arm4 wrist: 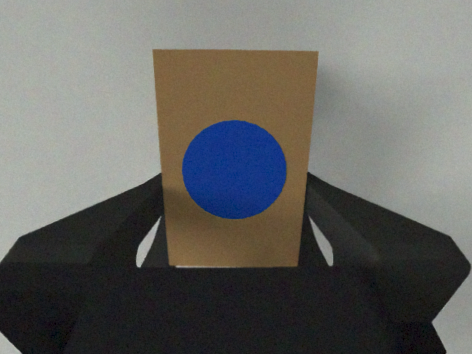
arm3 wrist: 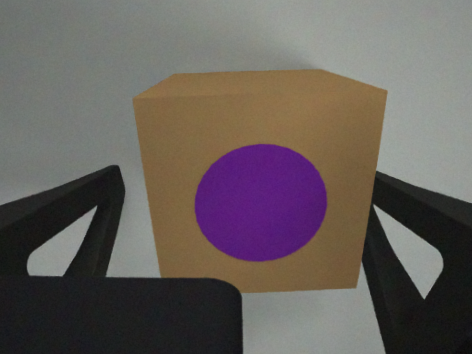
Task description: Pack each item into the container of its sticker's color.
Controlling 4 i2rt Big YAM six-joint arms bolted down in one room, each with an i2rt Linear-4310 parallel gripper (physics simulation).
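Note:
A cardboard-brown box [arm3 wrist: 165, 130] with a round purple sticker [arm3 wrist: 261, 202] shows in the arm3 wrist view. My arm3 gripper [arm3 wrist: 247, 185] is open, with its fingers on either side of the box; the right fingertip is at the box's right side and a gap shows on the left. In the arm4 wrist view a narrower brown box [arm4 wrist: 235, 85] bears a round blue sticker [arm4 wrist: 234, 169]. My arm4 gripper [arm4 wrist: 235, 182] is shut on this box, its fingers against both sides. The containers do not show. The arm1 and arm2 grippers do not show.
A pale grey surface [arm3 wrist: 60, 75] [arm4 wrist: 65, 90] lies behind the boxes in both views. Soft shadows fall beside the boxes.

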